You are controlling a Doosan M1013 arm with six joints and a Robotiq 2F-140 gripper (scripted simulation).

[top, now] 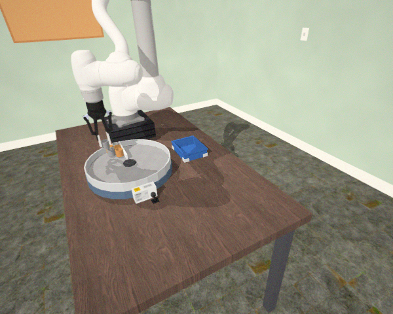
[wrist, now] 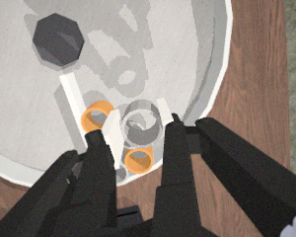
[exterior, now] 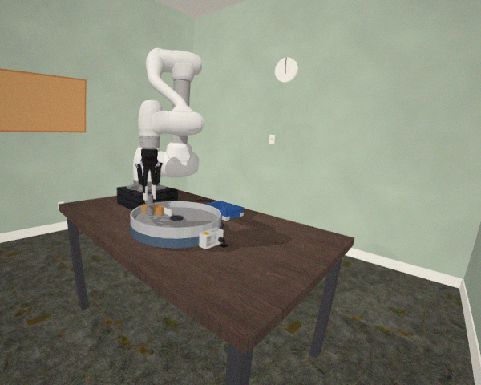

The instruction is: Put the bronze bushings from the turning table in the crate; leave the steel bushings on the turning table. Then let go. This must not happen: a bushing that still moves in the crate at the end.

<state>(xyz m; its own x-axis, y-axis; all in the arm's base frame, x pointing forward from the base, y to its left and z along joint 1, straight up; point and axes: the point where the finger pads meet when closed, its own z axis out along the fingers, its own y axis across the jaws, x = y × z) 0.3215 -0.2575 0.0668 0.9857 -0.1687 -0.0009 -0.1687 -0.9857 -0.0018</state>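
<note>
Now: hand 11 cm short of the turning table, 6 cm to the right of it and 12 cm above it. The rest, counted from my hand: blue crate 15 cm ahead, 42 cm to the left, 15 cm below.
</note>
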